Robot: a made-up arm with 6 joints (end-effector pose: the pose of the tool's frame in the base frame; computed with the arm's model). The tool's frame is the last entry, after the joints.
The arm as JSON. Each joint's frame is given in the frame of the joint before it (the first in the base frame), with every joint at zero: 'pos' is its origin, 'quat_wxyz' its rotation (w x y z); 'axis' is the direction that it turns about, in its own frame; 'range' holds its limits. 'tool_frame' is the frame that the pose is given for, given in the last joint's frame.
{
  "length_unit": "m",
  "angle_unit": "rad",
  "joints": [
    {
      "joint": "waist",
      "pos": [
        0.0,
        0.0,
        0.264
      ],
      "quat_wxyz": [
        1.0,
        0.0,
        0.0,
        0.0
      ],
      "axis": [
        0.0,
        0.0,
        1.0
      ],
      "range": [
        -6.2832,
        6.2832
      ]
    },
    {
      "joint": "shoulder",
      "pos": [
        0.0,
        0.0,
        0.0
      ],
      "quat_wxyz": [
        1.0,
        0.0,
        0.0,
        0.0
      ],
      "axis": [
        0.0,
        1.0,
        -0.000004
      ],
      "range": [
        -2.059,
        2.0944
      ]
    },
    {
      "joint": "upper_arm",
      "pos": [
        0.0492,
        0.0,
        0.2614
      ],
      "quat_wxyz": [
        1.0,
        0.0,
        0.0,
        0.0
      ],
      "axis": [
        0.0,
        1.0,
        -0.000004
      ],
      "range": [
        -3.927,
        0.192
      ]
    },
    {
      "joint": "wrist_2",
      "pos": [
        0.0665,
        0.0,
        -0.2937
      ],
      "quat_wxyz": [
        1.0,
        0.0,
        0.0,
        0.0
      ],
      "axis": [
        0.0,
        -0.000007,
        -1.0
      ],
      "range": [
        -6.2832,
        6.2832
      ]
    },
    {
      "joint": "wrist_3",
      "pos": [
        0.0,
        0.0,
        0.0
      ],
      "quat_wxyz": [
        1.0,
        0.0,
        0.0,
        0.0
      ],
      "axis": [
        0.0,
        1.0,
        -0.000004
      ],
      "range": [
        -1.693,
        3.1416
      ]
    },
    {
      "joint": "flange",
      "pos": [
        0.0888,
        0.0,
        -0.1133
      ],
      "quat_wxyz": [
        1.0,
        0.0,
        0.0,
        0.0
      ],
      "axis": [
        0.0,
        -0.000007,
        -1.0
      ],
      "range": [
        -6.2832,
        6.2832
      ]
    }
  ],
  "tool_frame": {
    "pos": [
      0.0,
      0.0,
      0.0
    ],
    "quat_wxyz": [
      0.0,
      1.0,
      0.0,
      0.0
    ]
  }
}
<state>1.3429 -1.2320 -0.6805 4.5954 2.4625 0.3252</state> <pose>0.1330 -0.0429 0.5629 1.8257 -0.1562 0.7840</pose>
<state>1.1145 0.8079 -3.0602 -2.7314 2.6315 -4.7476</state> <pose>0.1750 0.2364 0.7053 0.1097 -2.1753 1.6919</pose>
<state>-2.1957 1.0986 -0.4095 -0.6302 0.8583 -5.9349</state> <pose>-0.0206 -0.0007 -0.0247 -1.1905 1.3437 1.0129</pose>
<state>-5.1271 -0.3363 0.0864 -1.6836 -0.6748 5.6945</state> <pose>-0.0911 0.1386 0.2230 0.4805 -2.5404 -0.6622</pose>
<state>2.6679 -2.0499 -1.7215 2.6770 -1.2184 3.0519</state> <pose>0.3451 -0.1079 0.4217 -0.4923 -0.5087 -0.8242</pose>
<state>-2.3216 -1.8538 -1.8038 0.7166 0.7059 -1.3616</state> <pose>0.3676 0.3882 0.5882 0.3462 0.2772 0.0552</pose>
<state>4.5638 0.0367 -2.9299 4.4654 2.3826 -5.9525</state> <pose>-0.1406 -0.0068 0.8126 -0.7156 -2.2014 -0.3158</pose>
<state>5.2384 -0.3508 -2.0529 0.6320 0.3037 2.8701</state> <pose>0.0569 -0.1578 0.9157 0.5085 0.8733 -0.5589</pose>
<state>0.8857 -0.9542 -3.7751 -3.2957 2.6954 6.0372</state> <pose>-0.2756 -0.3060 0.2575 -1.0092 1.7724 0.5622</pose>
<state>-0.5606 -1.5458 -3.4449 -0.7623 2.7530 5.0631</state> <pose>-0.4530 0.1824 0.2817 1.1481 -0.3176 1.7423</pose>
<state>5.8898 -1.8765 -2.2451 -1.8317 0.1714 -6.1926</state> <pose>-0.5664 0.3064 0.4258 -0.7367 -0.7930 0.9935</pose>
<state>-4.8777 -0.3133 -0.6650 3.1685 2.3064 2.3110</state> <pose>0.0563 0.3137 0.5438 0.0585 0.1853 -2.5775</pose>
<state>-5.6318 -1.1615 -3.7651 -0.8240 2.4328 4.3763</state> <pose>-0.3236 -0.3770 0.3854 1.0733 0.4687 2.1394</pose>
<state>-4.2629 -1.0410 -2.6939 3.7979 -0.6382 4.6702</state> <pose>0.0759 -0.3522 0.7380 0.0516 -0.3879 0.9380</pose>
